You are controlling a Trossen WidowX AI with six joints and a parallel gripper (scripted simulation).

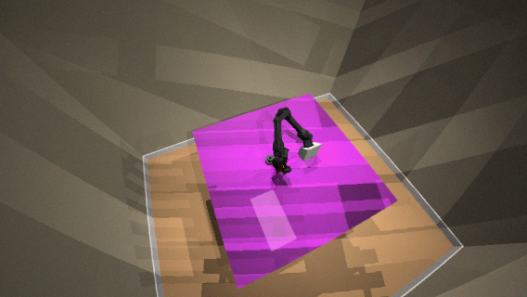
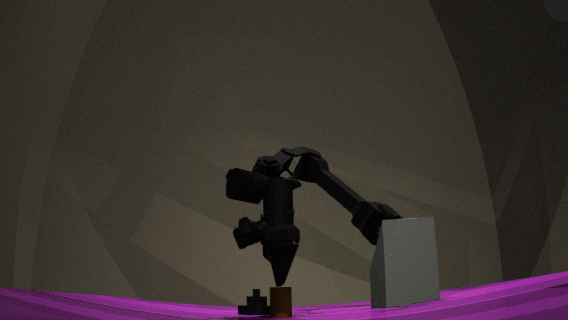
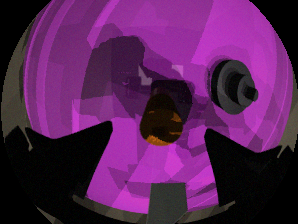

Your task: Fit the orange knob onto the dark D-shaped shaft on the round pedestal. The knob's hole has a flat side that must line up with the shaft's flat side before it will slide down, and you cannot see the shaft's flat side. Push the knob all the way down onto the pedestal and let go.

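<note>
Right now the orange knob is 3 cm below my gripper tip. The rest, counted from my gripper tip: dark round pedestal 4 cm ahead, 12 cm to the right, 3 cm below.
</note>
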